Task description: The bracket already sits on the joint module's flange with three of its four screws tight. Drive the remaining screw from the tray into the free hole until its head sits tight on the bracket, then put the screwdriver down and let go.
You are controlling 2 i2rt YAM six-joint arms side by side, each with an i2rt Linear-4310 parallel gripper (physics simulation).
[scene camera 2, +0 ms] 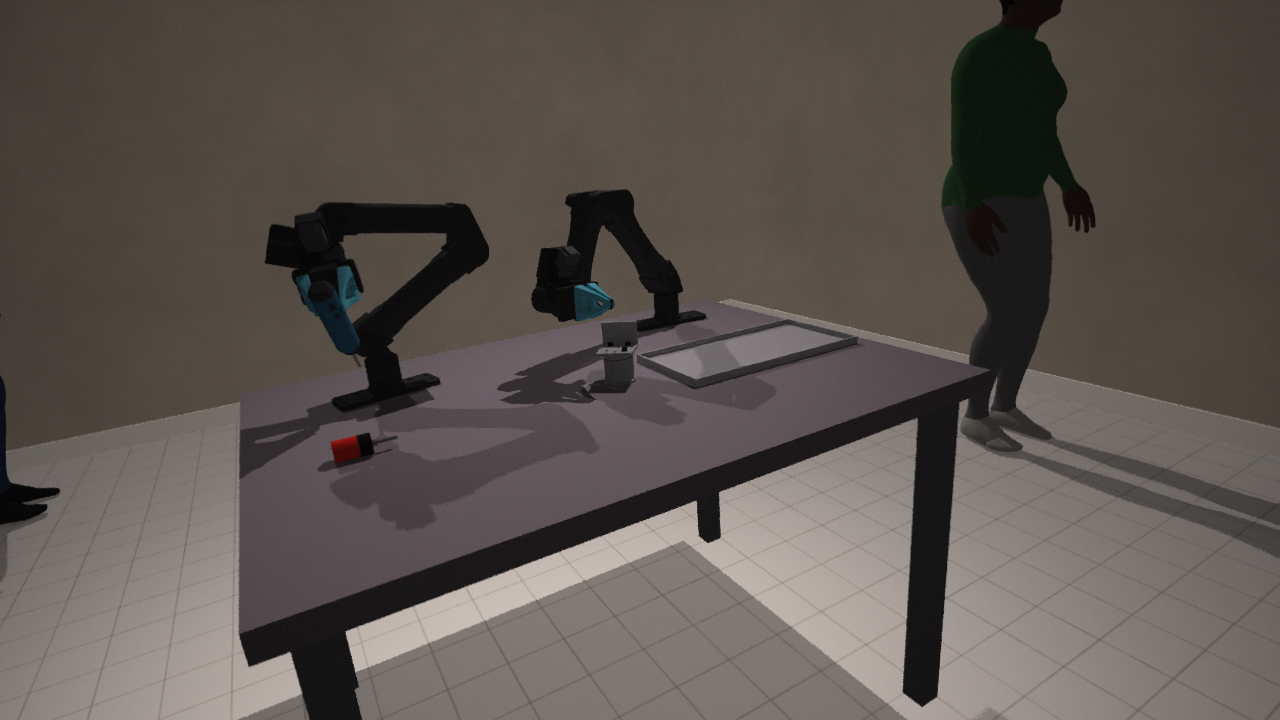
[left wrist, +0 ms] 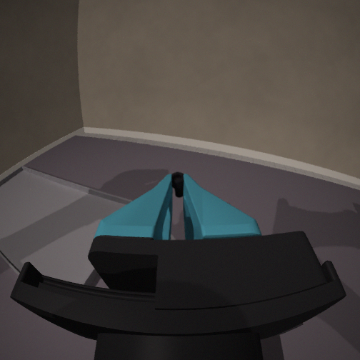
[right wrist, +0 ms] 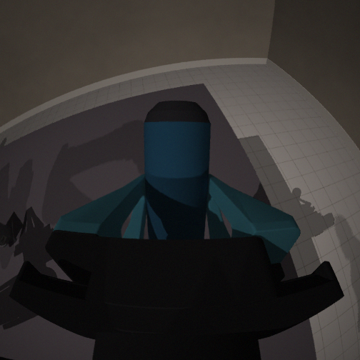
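The white bracket stands on the light joint module near the middle of the table; small dark screw heads show on it, but the free hole cannot be made out. My left gripper is shut on a small dark screw, pinched at its fingertips. It hangs just above and behind the bracket in the scene view. My right gripper is shut on the blue screwdriver by its handle. The screwdriver is held tilted above the table's left part, its thin shaft pointing down.
The grey tray lies right of the module. A red-handled tool with a black collar and thin metal shaft lies on the table at the front left. A person in green stands beyond the table's right end.
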